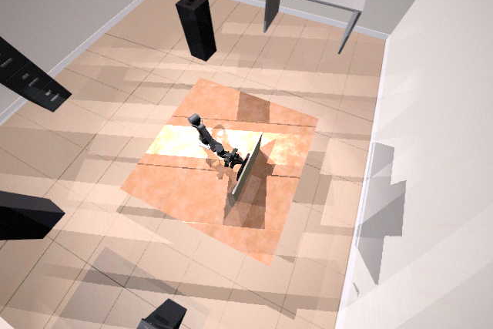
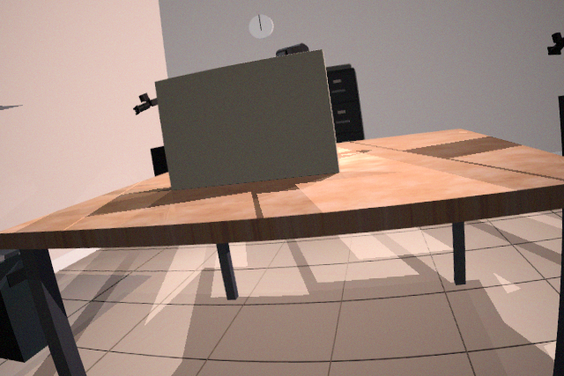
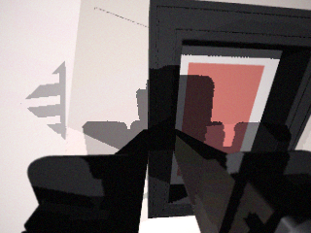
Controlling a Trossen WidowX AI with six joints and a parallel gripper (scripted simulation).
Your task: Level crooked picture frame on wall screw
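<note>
Now: the picture frame 5 cm below my gripper tip, 1 cm to the right of it and 1 cm ahead of it. The rest, counted from my gripper tip: wall panel: 7 cm below, 2 cm ahead, 1 cm to the left.
</note>
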